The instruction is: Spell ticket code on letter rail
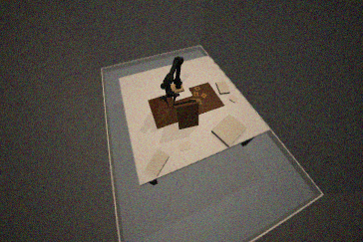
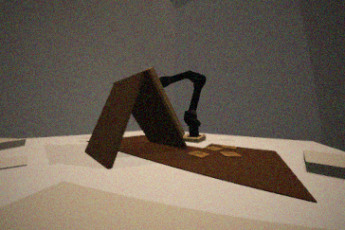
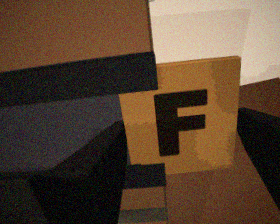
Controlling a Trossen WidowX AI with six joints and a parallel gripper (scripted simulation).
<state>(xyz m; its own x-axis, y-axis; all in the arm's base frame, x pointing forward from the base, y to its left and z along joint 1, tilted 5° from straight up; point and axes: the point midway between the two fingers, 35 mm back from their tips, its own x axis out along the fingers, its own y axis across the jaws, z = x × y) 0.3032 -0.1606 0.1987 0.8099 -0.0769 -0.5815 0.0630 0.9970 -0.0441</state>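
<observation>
My gripper tip is now 60 mm past the white ticket, 90 mm to the right of it and 80 mm above it. The rest, counted from my gripper tip: pale slip: 350 mm ahead, 10 mm to the left, 170 mm below; brown mat: 140 mm behind, 180 mm to the left, 170 mm below.
</observation>
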